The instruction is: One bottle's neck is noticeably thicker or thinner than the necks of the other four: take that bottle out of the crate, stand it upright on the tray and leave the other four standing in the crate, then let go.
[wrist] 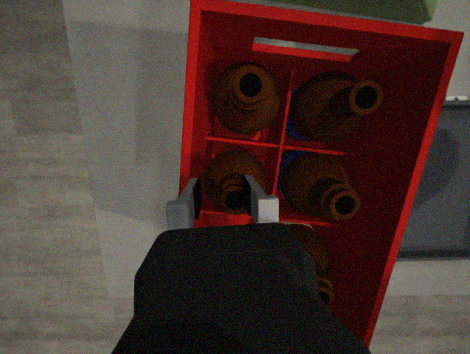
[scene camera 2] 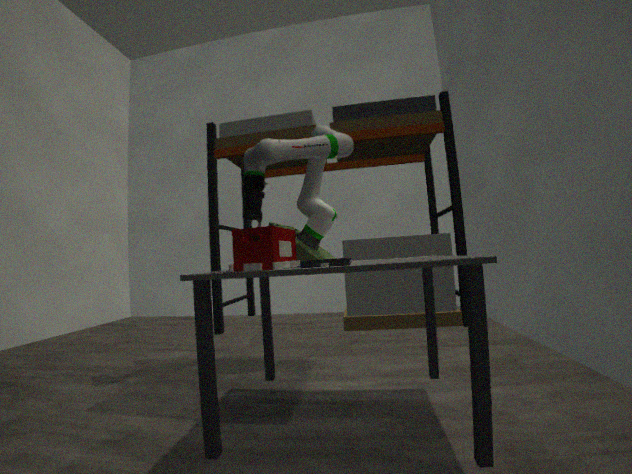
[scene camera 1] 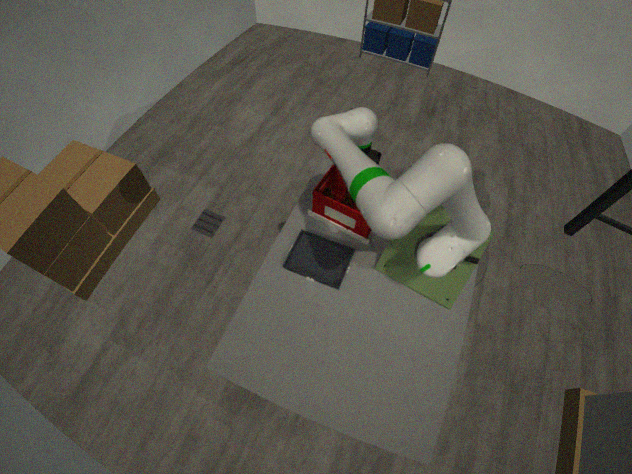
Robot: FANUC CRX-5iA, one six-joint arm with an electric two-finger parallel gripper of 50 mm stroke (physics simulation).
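Note:
The red crate holds five brown bottles in the wrist view: back left, back right, middle left, middle right, and one lower right, partly hidden by my gripper. The back-right bottle's neck shows a wide plain rim; I cannot compare neck widths surely. My gripper is open, its fingers either side of the middle-left bottle's neck in the wrist view, holding nothing. The dark tray lies beside the crate with no bottle on it.
The crate's walls and red dividers surround the bottles. A pale strip lies along the crate's tray side. The green base plate of the arm is on the grey table. The arm covers part of the crate in scene camera 1.

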